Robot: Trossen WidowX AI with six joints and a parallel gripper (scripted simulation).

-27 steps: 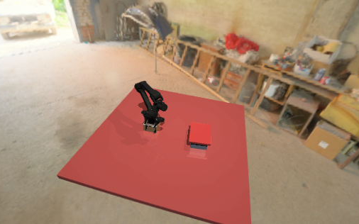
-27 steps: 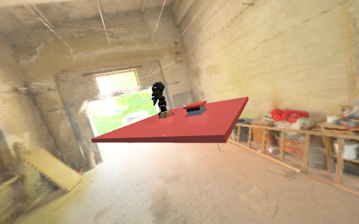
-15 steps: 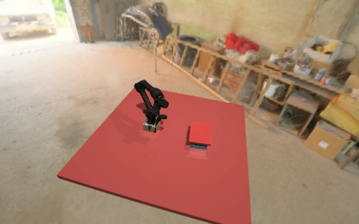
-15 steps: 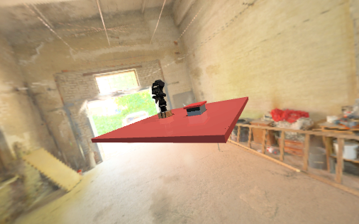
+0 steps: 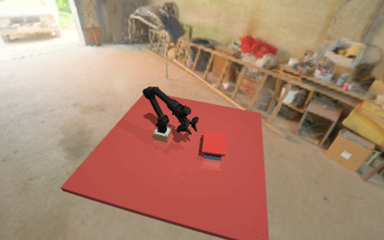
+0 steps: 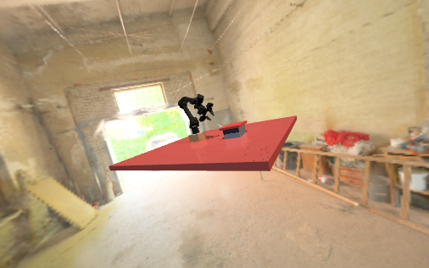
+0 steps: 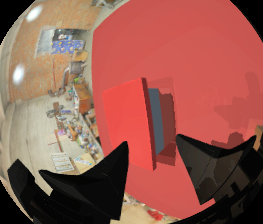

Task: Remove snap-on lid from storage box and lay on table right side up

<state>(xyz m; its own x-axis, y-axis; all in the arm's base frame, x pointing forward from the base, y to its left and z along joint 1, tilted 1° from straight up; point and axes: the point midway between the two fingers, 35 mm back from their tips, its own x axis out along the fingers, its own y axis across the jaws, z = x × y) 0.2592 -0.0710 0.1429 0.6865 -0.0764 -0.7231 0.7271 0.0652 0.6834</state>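
The red lid lies 160 mm ahead of my gripper tip, 100 mm below it and 50 mm to the left of it. The rest, counted from my gripper tip: storage box 160 mm ahead, 140 mm below, 50 mm to the left.
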